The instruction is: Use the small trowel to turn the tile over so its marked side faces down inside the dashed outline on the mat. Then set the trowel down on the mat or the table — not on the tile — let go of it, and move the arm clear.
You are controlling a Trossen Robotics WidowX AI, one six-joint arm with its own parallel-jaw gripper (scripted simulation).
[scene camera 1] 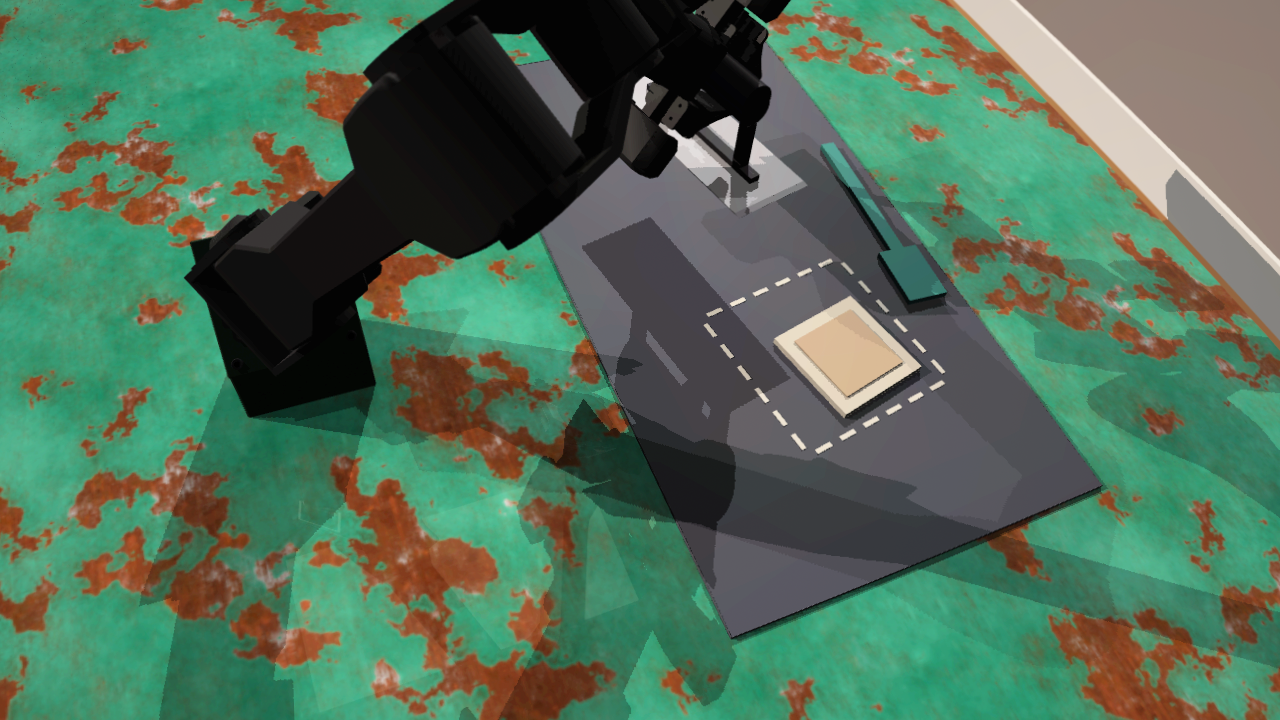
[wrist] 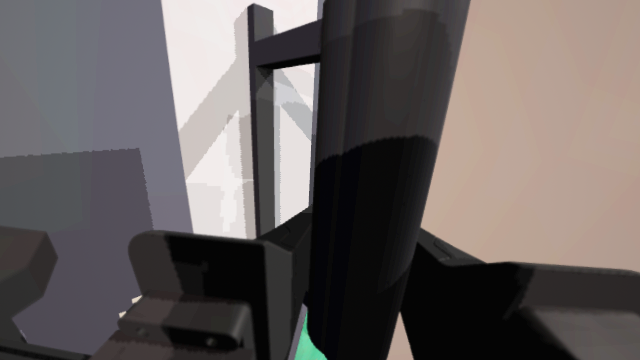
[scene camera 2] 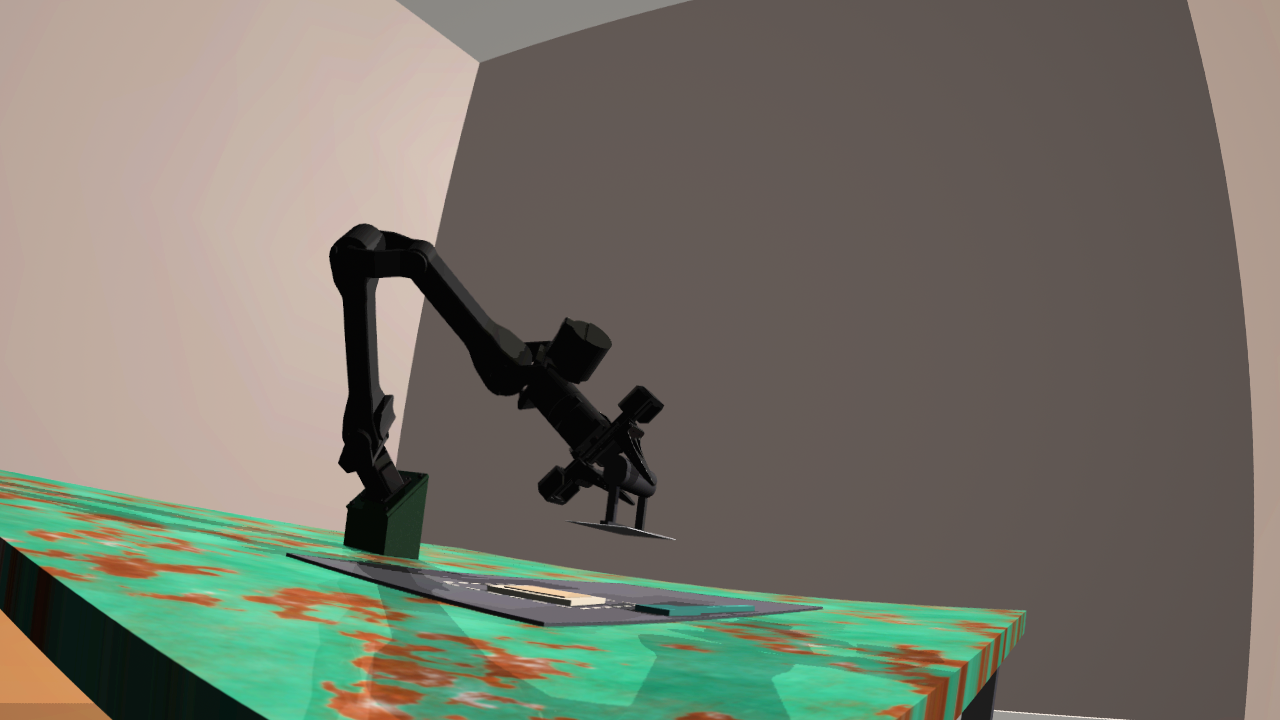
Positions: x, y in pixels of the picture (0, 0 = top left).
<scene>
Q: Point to a teal flat tool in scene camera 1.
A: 907, 267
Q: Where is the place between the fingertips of my gripper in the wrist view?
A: At 350, 214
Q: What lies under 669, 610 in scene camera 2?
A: A teal flat tool.
</scene>
